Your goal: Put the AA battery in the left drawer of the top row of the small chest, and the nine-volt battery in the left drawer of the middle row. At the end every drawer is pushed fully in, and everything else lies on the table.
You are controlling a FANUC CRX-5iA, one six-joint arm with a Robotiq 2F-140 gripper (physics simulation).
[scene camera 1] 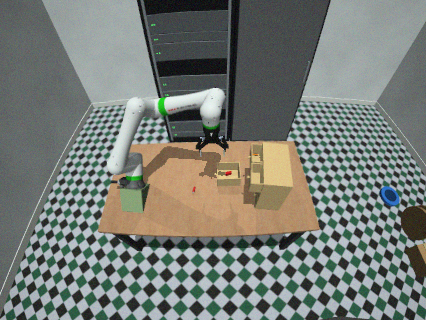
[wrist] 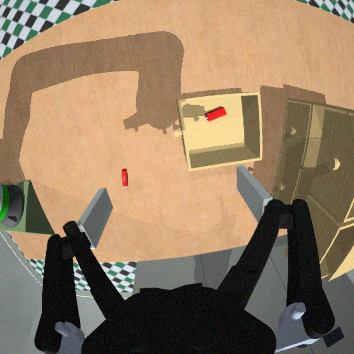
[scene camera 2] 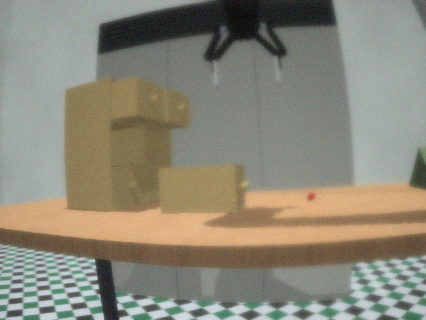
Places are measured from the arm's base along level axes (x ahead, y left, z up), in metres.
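Pixels of known places: gripper, fingertip midpoint: [scene camera 1: 212, 155] [wrist: 171, 187] [scene camera 2: 247, 84]; arm's base at its link origin: [scene camera 1: 135, 186] [wrist: 11, 206].
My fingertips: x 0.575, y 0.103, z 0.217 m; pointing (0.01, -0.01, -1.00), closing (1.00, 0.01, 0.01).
Observation:
For each thing: its top centre in the pictures, then the offset to it from my fingertips. Level surfaces: height alone.
- AA battery at its top centre: [scene camera 2: 311, 193] [wrist: 123, 179] [scene camera 1: 193, 189] dy -0.098, dx -0.141, dz -0.269 m
- nine-volt battery at its top centre: [wrist: 215, 114] [scene camera 1: 228, 172] dy +0.034, dx +0.114, dz -0.254 m
- loose open-topped drawer at its top centre: [wrist: 220, 131] [scene camera 2: 207, 166] [scene camera 1: 227, 170] dy +0.008, dx +0.103, dz -0.186 m
- small chest at its top centre: [scene camera 2: 120, 92] [scene camera 1: 277, 162] dy -0.108, dx +0.394, dz +0.048 m
- small orange thing at its top centre: [scene camera 1: 255, 154] dy +0.040, dx +0.291, dz -0.047 m
- table at its surface level: dz -0.284 m
The AA battery [scene camera 1: 194, 189] [scene camera 2: 311, 196] [wrist: 125, 178] lies on the table. The nine-volt battery [scene camera 1: 228, 173] [wrist: 216, 114] lies inside a loose open-topped drawer [scene camera 1: 228, 183] [scene camera 2: 200, 190] [wrist: 225, 154], which stands upright on the table, apart from the chest. The small chest [scene camera 1: 276, 165] [scene camera 2: 87, 145] stands to the right of it in scene camera 1. Two upper drawers [scene camera 1: 255, 188] [scene camera 2: 177, 110] stick out of the chest; one holds a small orange thing [scene camera 1: 256, 155]. My gripper [scene camera 1: 213, 152] [scene camera 2: 247, 79] [wrist: 171, 187] is open and empty, well above the table.
The table [scene camera 1: 170, 215] [scene camera 2: 125, 232] bears the green robot base [scene camera 1: 133, 199] at its left in scene camera 1. A dark server rack [scene camera 1: 192, 35] and a grey cabinet [scene camera 1: 280, 65] stand behind the table. A blue round thing [scene camera 1: 389, 196] lies on the floor at the right.

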